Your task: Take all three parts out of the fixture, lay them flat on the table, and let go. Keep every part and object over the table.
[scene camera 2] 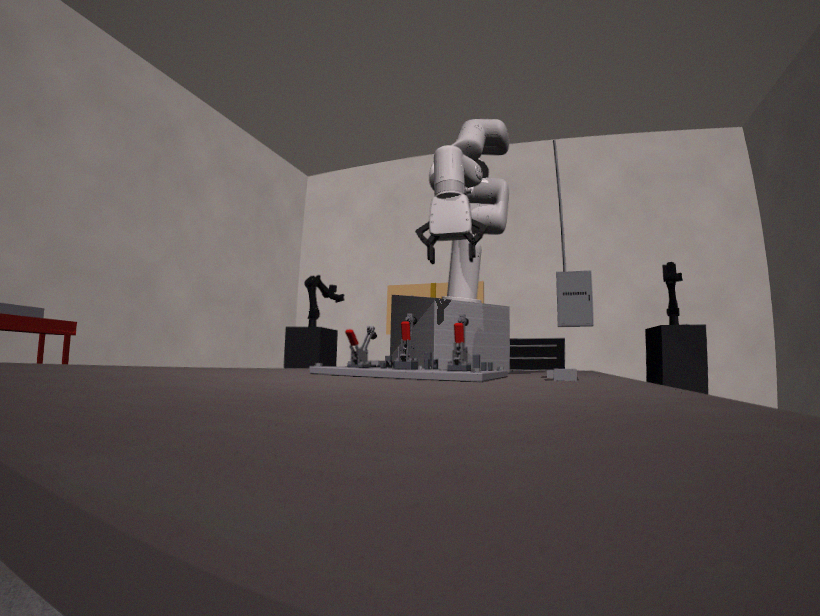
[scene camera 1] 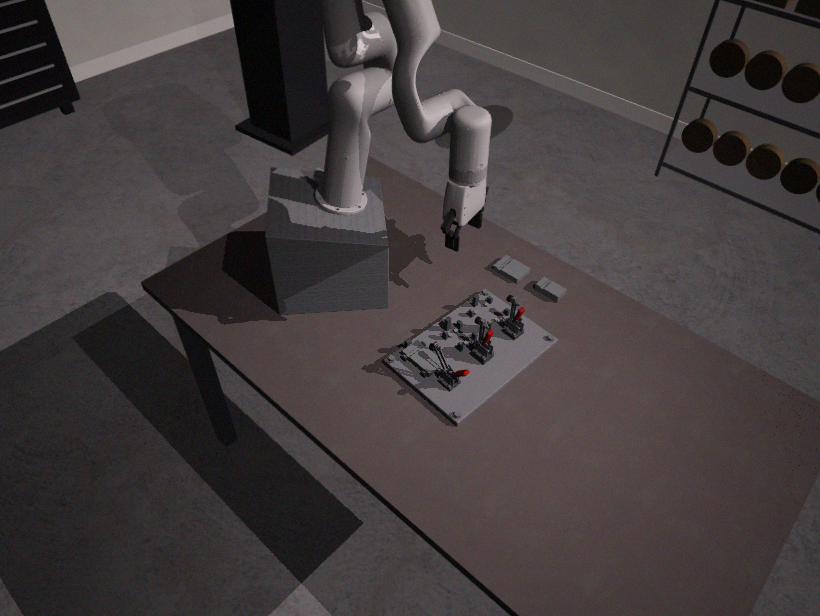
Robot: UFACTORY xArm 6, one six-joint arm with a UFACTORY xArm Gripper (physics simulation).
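Seen in the pictures: gripper, fingertip midpoint: (scene camera 2: 451, 261) (scene camera 1: 463, 237); arm's base at its link origin: (scene camera 2: 461, 301) (scene camera 1: 340, 199).
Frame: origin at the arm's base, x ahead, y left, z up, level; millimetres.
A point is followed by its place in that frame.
The fixture is a grey plate (scene camera 1: 493, 383) {x 520, y -107, z -205 mm} (scene camera 2: 404, 374) {x 551, y -34, z -212 mm} with pins, blocks and three clamps with red handles. The near-left clamp (scene camera 1: 449, 378) {x 449, y -174, z -170 mm} (scene camera 2: 359, 356) {x 458, y -160, z -182 mm} has its arm raised at a slant. The middle clamp (scene camera 1: 482, 349) {x 462, y -66, z -169 mm} (scene camera 2: 405, 362) {x 479, y -52, z -191 mm} and the far clamp (scene camera 1: 513, 326) {x 481, y 43, z -173 mm} (scene camera 2: 458, 362) {x 478, y 51, z -189 mm} have upright arms. A flat light-grey part (scene camera 1: 420, 358) {x 356, y -157, z -189 mm} lies in the fixture by the near-left clamp. A larger grey part (scene camera 1: 511, 269) {x 365, y 248, z -205 mm} and a smaller one (scene camera 1: 550, 289) {x 484, y 238, z -201 mm} lie flat on the table beyond the fixture. My gripper (scene camera 1: 465, 233) {x 337, y 16, z 42 mm} (scene camera 2: 452, 257) {x 337, y 16, z 42 mm} is open and empty, high above the table behind the fixture.
The grey robot pedestal (scene camera 1: 331, 275) {x 85, y -142, z -98 mm} (scene camera 2: 473, 331) {x 95, y 46, z -102 mm} stands on the table (scene camera 1: 583, 457) {x 762, y -148, z -221 mm} (scene camera 2: 410, 477) {x 1112, y 115, z -220 mm}, behind and left of the fixture in the scene camera 1 view. The far table edge runs beyond the two loose parts. A shelf rack (scene camera 1: 680, 122) stands on the floor farther off.
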